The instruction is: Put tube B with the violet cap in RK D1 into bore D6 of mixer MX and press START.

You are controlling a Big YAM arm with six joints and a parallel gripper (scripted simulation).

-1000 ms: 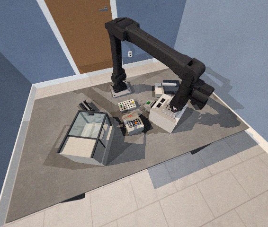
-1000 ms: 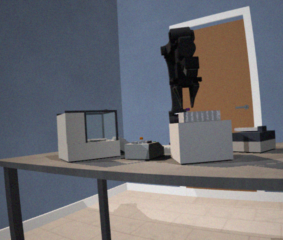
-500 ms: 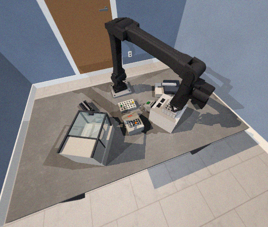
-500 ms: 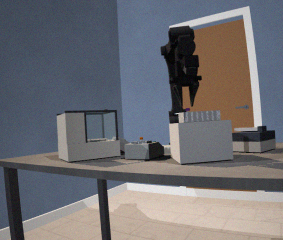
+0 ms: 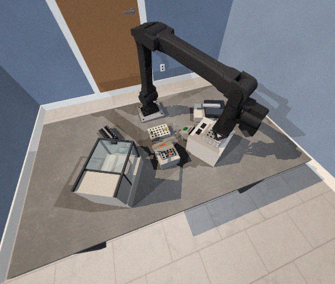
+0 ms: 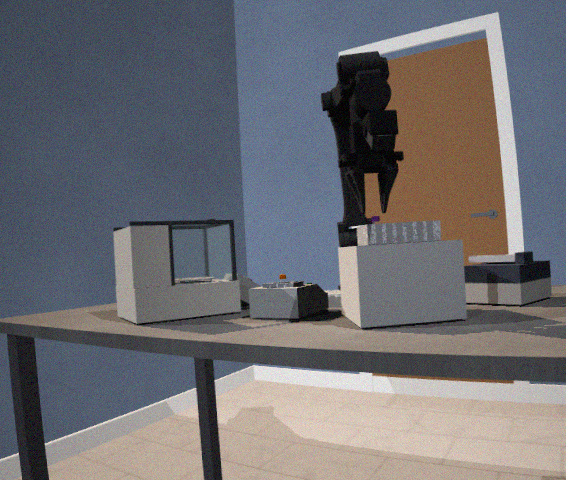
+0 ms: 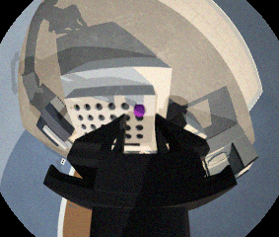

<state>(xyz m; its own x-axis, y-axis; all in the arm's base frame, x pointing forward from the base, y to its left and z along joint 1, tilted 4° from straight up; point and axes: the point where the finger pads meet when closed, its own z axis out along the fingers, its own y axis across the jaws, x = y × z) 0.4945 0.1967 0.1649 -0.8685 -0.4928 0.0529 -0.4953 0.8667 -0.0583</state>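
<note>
My gripper is now 40 mm above the tube B. Round my hand: green start key 200 mm behind, 60 mm to the right, 130 mm below; shaking block 40 mm behind, 30 mm to the left, 40 mm below; dry block DB 110 mm behind, 220 mm to the right, 160 mm below.
</note>
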